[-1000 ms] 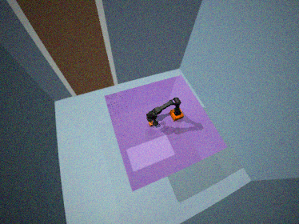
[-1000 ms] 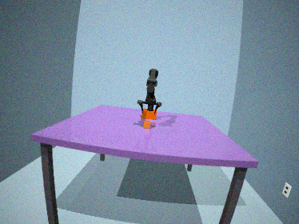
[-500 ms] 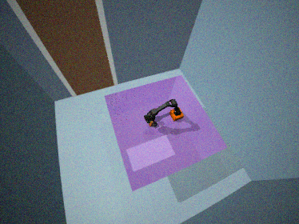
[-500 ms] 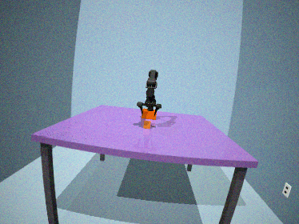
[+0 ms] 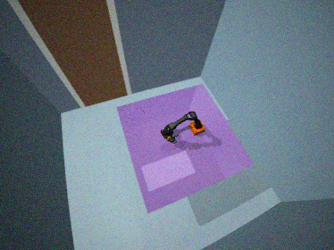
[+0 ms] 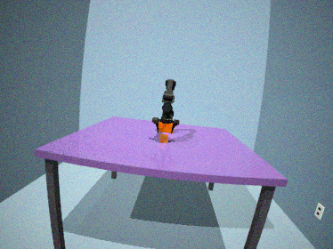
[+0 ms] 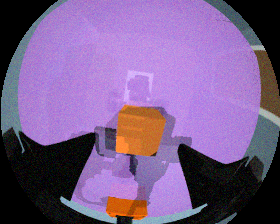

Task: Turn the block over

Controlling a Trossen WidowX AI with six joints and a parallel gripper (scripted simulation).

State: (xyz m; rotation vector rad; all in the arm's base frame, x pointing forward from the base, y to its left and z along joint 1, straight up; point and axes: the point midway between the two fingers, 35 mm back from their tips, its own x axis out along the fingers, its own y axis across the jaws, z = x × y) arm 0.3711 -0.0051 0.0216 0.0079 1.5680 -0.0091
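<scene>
Now: the block 10 mm behind my gripper tip and 40 mm below it.
</scene>
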